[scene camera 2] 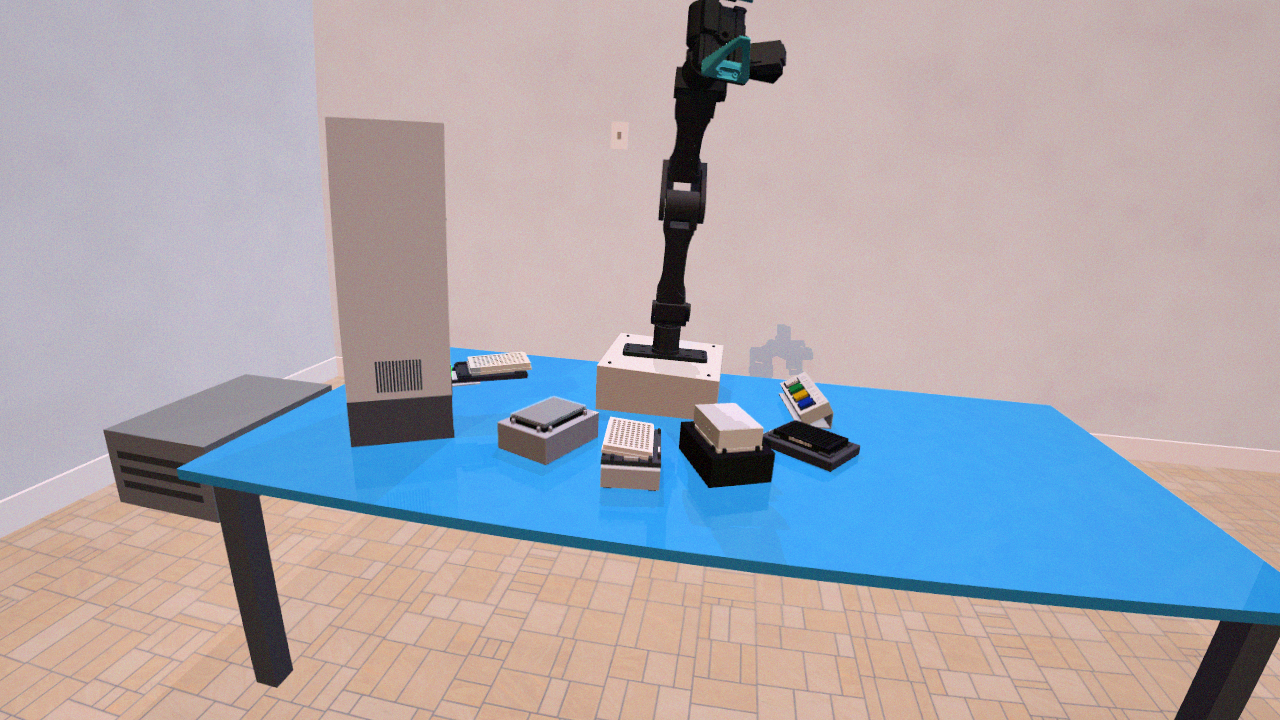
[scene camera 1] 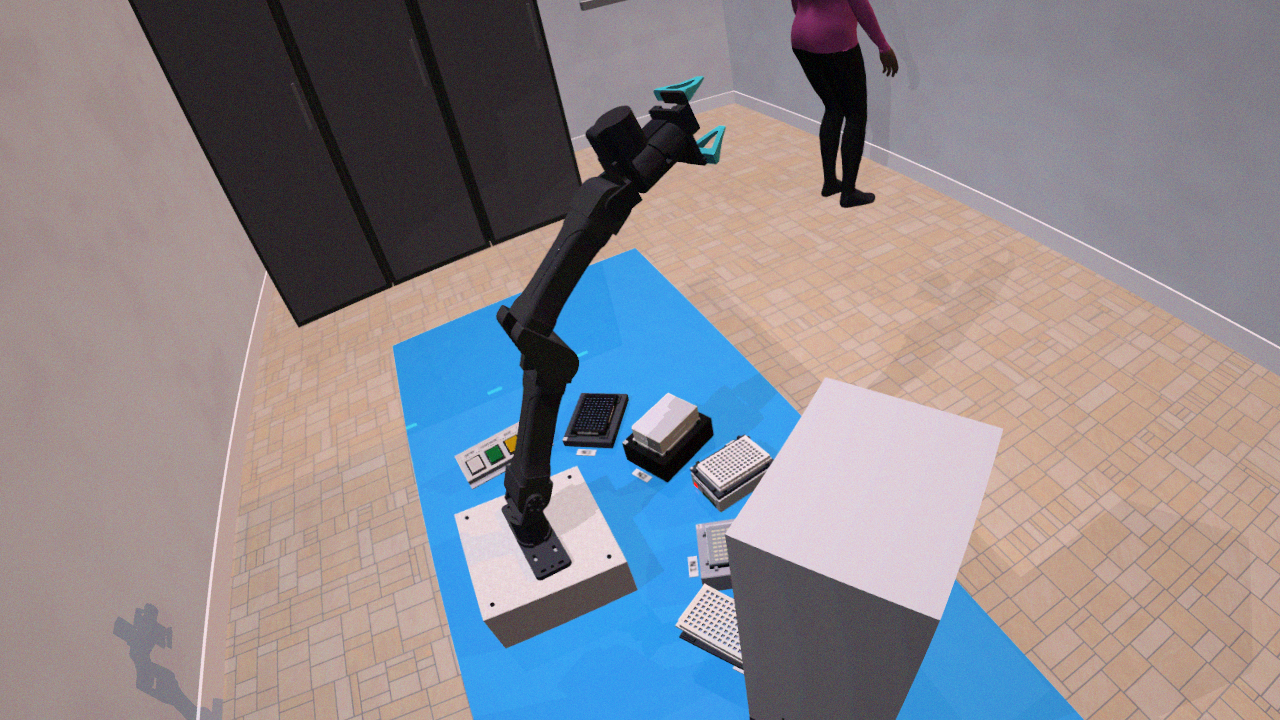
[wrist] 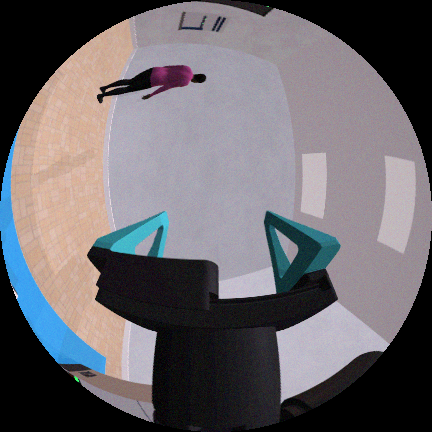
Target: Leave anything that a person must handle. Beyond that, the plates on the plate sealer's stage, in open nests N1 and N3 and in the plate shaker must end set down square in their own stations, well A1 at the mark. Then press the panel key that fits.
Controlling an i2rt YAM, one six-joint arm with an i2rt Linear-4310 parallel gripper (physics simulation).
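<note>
My gripper (scene camera 1: 711, 104) (wrist: 215, 216) is open and empty, raised high above the table. A black plate (scene camera 1: 597, 416) (scene camera 2: 810, 437) lies in a low dark station. A white lidded or deep block (scene camera 1: 665, 422) (scene camera 2: 727, 425) sits on a black station. A white well plate (scene camera 1: 733, 460) (scene camera 2: 630, 436) sits on a light device with a dark top. A pale plate (scene camera 1: 718, 544) (scene camera 2: 548, 412) lies on a grey device. Another white plate (scene camera 1: 709, 619) (scene camera 2: 498, 361) lies on a dark base, partly hidden in scene camera 1. Station names and A1 marks are too small to read.
The key panel (scene camera 1: 474, 464) (scene camera 2: 817, 410) has white, green, yellow and blue keys; the arm covers part of it in scene camera 1. A tall cabinet (scene camera 1: 863, 483) (scene camera 2: 393, 268) stands beside the stations. A person (scene camera 1: 827, 26) (wrist: 171, 76) stands away from the table (scene camera 2: 984, 501).
</note>
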